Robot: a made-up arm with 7 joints.
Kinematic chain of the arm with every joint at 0, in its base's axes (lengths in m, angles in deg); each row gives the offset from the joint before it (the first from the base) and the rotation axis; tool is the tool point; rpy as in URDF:
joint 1: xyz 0 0 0.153 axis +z
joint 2: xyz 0 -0.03 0.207 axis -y
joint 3: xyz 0 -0.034 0.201 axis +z
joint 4: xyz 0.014 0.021 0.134 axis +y
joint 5: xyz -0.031 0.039 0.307 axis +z
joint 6: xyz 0 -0.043 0.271 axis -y
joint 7: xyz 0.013 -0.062 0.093 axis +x
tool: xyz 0 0 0 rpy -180 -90 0
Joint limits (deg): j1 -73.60..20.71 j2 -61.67..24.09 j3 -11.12..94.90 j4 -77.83..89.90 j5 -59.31..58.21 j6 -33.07..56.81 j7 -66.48..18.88
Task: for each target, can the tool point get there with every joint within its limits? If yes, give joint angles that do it. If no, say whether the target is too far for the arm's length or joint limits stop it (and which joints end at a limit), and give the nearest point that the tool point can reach.
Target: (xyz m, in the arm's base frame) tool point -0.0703 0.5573 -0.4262
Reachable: no: joint limits stop it (at a limit: joint 1, joint 2, joint 4, joint 5, joint 6) | nearest point 0.3064 0.4948 0.0210 | short by 0.588 m
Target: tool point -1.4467 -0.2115 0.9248
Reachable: no: too far | nearest point -0.8006 -0.1170 0.7996 | short by 0.665 m
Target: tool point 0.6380 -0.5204 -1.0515
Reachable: no: too far | nearest point 0.4425 -0.3609 -0.1141 | short by 0.971 m
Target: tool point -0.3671 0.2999 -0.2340
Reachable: no: joint limits stop it (at a limit: joint 2, joint 4, joint 6) | nearest point -0.5559 0.4541 0.3850 | short by 0.665 m
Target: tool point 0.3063 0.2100 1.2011
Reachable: yes | joints -61.56 12.27 69.07 34.88 46.68 -23.15 -45.61
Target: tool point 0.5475 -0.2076 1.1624
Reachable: yes | joints -17.77 -21.72 16.60 19.05 10.61 -8.36 -52.22
